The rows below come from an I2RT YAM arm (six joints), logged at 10 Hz.
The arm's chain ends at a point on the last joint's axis. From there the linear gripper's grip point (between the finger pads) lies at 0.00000 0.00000 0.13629 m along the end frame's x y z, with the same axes.
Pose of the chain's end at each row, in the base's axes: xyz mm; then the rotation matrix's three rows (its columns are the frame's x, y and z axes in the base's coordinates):
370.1 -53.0 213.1; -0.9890 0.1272 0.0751; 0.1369 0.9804 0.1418; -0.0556 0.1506 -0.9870
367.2 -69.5 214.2; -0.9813 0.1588 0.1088; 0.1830 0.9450 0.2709; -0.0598 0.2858 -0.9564
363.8 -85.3 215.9; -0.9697 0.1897 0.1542; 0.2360 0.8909 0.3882; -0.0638 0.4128 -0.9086
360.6 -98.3 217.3; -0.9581 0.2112 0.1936; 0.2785 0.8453 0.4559; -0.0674 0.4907 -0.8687
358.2 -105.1 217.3; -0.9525 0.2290 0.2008; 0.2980 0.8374 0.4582; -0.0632 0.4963 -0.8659
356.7 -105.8 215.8; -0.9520 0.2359 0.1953; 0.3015 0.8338 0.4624; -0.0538 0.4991 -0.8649
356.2 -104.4 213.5; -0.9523 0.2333 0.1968; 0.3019 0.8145 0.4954; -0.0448 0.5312 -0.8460
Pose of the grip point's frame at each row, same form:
380.3 -33.7 78.6; -0.9890 0.1272 0.0751; 0.1369 0.9804 0.1418; -0.0556 0.1506 -0.9870
382.0 -32.6 83.9; -0.9813 0.1588 0.1088; 0.1830 0.9450 0.2709; -0.0598 0.2858 -0.9564
384.8 -32.4 92.1; -0.9697 0.1897 0.1542; 0.2360 0.8909 0.3882; -0.0638 0.4128 -0.9086
387.0 -36.2 98.9; -0.9581 0.2112 0.1936; 0.2785 0.8453 0.4559; -0.0674 0.4907 -0.8687
385.6 -42.7 99.3; -0.9525 0.2290 0.2008; 0.2980 0.8374 0.4582; -0.0632 0.4963 -0.8659
383.3 -42.8 97.9; -0.9520 0.2359 0.1953; 0.3015 0.8338 0.4624; -0.0538 0.4991 -0.8649
383.0 -36.9 98.2; -0.9523 0.2333 0.1968; 0.3019 0.8145 0.4954; -0.0448 0.5312 -0.8460

